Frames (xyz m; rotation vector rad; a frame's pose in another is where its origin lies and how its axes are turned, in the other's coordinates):
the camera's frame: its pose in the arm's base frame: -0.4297 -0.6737 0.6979 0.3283 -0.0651 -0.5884
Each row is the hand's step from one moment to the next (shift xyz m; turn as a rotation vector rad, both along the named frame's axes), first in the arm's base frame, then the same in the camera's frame.
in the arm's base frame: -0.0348 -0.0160 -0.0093 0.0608 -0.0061 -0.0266
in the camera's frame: -0.0198 -0.0341 0.0011 0.0548 0.0191 -0.0327
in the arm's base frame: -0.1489 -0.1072 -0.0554 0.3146 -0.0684 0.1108
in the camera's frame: -0.0625 -0.1812 0.0010 0.2959 0.1503 0.0762
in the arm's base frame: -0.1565 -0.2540 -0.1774 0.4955 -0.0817 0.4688
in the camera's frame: 0.0166 -0.3393 -0.0714 0.4419 0.3519 0.3909
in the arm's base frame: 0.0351 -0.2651 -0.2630 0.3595 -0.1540 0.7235
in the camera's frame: 0.1849 -0.2732 -0.1786 0.3606 0.3048 0.6734
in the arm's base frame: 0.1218 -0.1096 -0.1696 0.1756 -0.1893 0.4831
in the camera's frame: 0.1676 -0.0752 -0.1478 0.2352 0.1015 0.4842
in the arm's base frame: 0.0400 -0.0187 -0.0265 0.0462 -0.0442 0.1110
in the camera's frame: 0.0445 -0.0018 -0.0259 0.0593 0.0259 0.1106
